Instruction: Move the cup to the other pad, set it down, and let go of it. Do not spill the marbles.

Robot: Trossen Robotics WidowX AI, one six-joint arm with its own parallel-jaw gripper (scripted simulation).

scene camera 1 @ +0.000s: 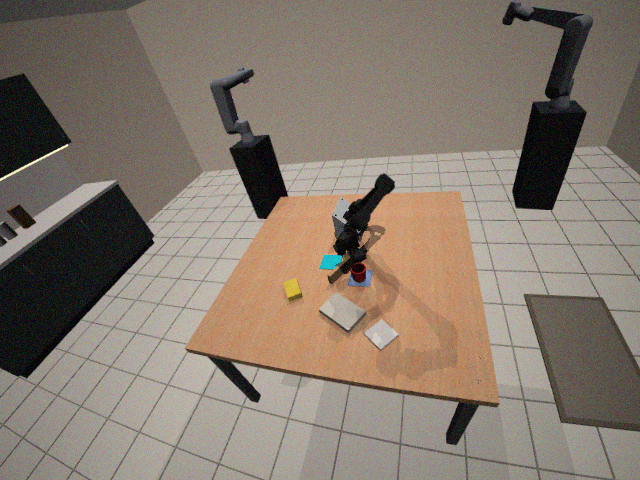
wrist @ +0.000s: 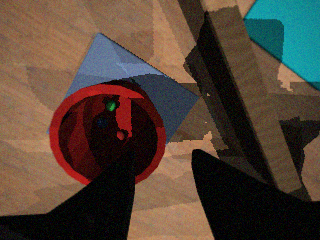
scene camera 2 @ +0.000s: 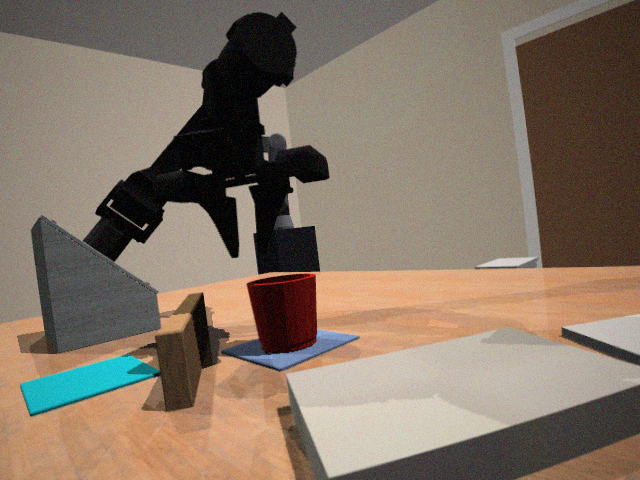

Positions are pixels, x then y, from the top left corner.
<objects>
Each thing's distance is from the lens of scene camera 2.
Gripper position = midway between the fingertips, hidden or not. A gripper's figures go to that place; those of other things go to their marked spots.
gripper [scene camera 2: 249, 256]: 42 cm
red cup [scene camera 2: 284, 308]: 38 cm
brown wooden block [scene camera 2: 181, 343]: 30 cm
The marked spots on the red cup and the brown wooden block are 12 cm apart.
</objects>
